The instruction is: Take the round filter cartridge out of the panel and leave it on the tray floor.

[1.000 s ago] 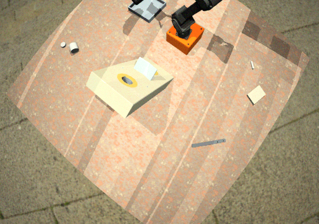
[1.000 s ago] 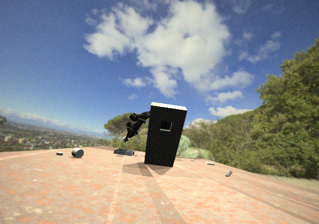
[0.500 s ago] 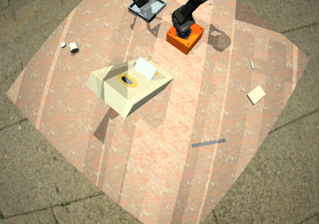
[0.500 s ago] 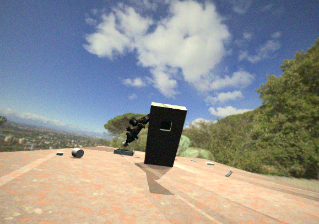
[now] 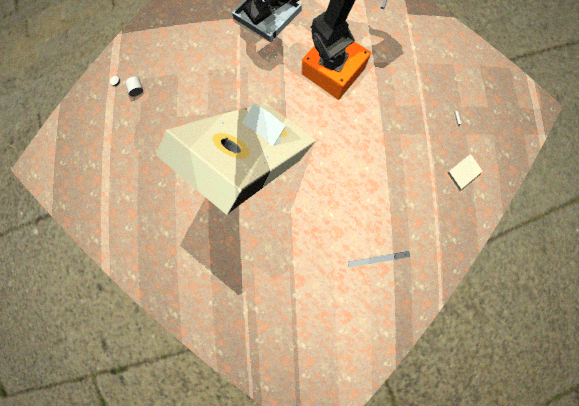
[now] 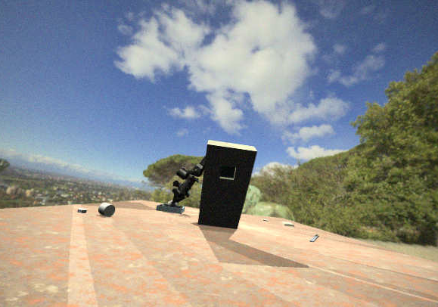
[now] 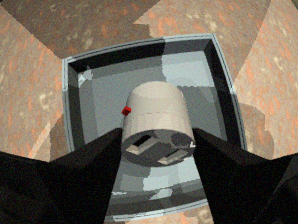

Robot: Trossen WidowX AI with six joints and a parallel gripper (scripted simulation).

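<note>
Now: the round filter cartridge right at my gripper tip. Also, from my gripper tip: white stick (50 mm ahead, 650 mm to the left, 40 mm below); then blue-grey tray (10 mm to the right, 40 mm below); then cream service panel (440 mm ahead, 190 mm to the left, 130 mm above).
</note>
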